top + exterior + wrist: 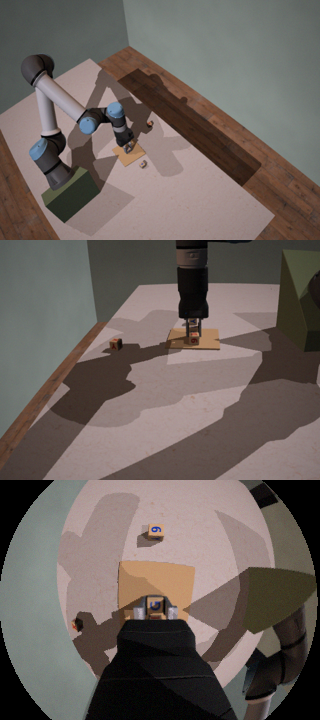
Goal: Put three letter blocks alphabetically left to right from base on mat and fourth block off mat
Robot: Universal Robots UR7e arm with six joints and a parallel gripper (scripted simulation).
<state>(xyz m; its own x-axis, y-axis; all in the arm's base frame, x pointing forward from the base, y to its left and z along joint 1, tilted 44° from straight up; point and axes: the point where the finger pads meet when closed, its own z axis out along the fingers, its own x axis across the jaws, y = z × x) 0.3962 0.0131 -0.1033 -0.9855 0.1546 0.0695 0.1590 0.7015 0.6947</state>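
The tan mat is 2 cm below my hand.
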